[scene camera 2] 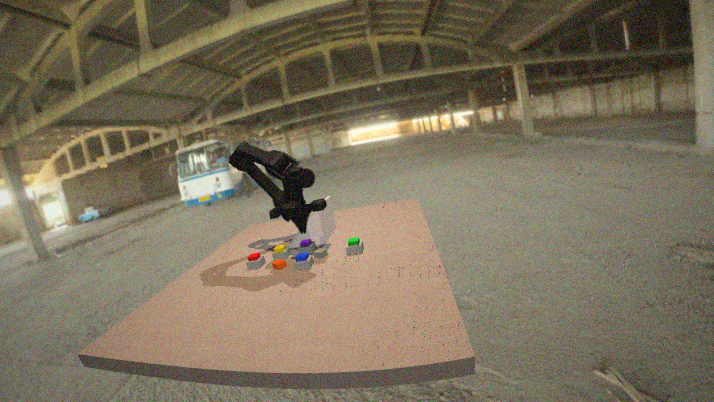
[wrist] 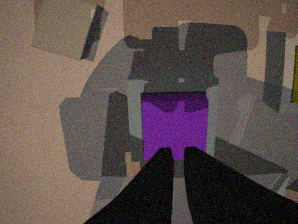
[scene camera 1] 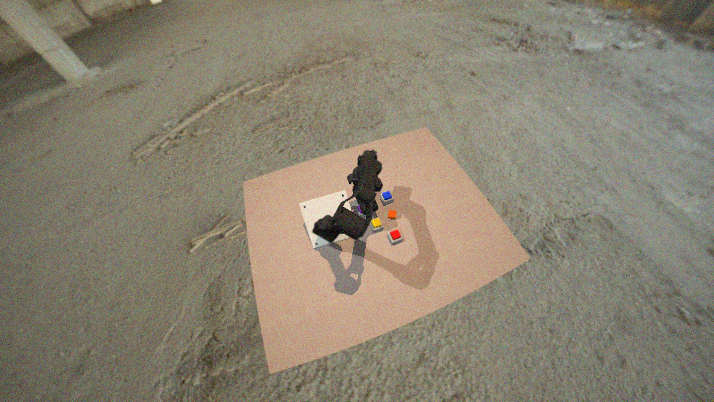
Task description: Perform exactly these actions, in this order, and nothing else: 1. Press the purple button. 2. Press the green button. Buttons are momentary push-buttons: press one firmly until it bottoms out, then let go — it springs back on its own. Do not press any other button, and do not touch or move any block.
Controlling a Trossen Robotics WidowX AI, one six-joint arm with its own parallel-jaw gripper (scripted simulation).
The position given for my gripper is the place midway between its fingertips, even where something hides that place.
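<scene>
My gripper's shut with nothing in it; you'd find it at (scene camera 2: 303, 233), and also at (wrist: 177, 158). There's a purple button (wrist: 177, 121) here as well.
</scene>
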